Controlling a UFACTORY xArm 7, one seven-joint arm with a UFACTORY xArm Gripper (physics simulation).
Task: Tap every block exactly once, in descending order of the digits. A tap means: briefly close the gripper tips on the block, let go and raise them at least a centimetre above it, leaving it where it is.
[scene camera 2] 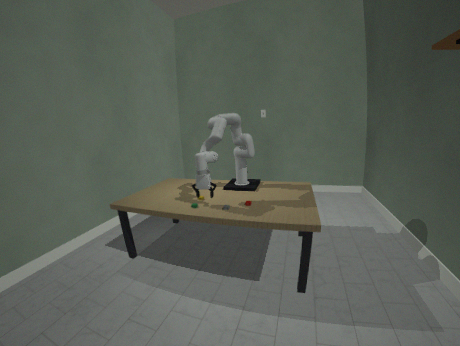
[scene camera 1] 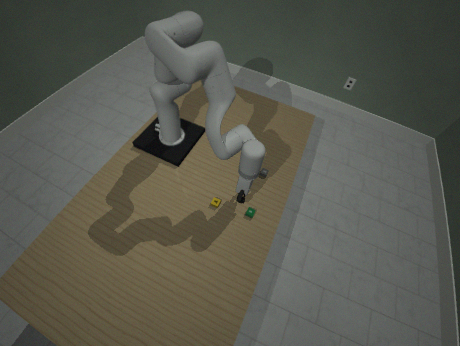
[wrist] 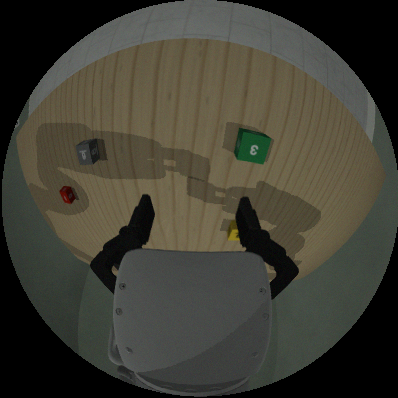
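Observation:
My gripper (scene camera 1: 241, 200) (scene camera 2: 205, 196) (wrist: 194, 205) is open and empty, raised above the table. A green block (scene camera 1: 250, 212) (scene camera 2: 194, 205) (wrist: 253, 146) with a 3 lies ahead and to the right in the wrist view. A yellow block (scene camera 1: 216, 202) (scene camera 2: 201, 197) (wrist: 233, 231) is partly hidden behind the right finger in the wrist view; its digit is unclear. A grey block (scene camera 1: 263, 173) (scene camera 2: 226, 207) (wrist: 88, 152) with a barred digit, 6 or 9, lies at the left in the wrist view. A red block (scene camera 2: 248, 203) (wrist: 68, 194) lies nearer on that side, its digit too small to read.
The wooden table (scene camera 1: 125, 290) (scene camera 2: 295, 212) (wrist: 200, 75) carries the blocks and the arm's black base plate (scene camera 1: 147, 145) (scene camera 2: 255, 184). The table's far edge curves beyond the green and grey blocks in the wrist view. Arm shadows cross the wood.

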